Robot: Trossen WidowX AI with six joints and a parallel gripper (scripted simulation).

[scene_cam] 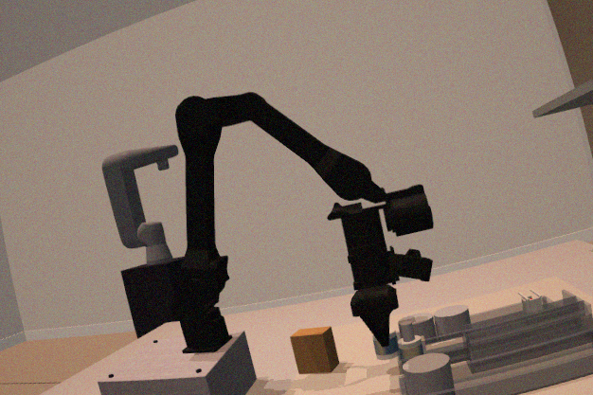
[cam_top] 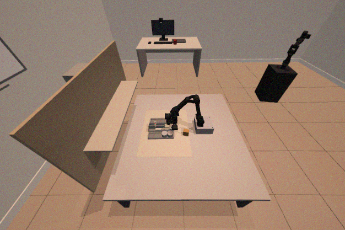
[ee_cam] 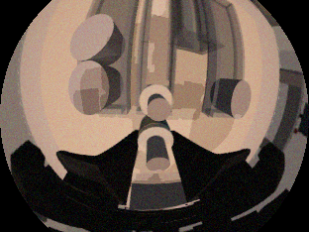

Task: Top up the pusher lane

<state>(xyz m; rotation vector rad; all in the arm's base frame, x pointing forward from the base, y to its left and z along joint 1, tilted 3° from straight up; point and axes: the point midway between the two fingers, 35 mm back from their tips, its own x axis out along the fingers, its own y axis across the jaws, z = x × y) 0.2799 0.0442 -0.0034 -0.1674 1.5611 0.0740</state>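
The orange-brown block lies 130 mm behind my gripper tip, 40 mm to the left of it and 10 mm below it. Round my gripper tip: grey rack: 180 mm ahead, 30 mm below; then wooden shelf: 540 mm ahead, 320 mm above, 70 mm to the left; then pusher plate: 150 mm ahead, 10 mm to the right.
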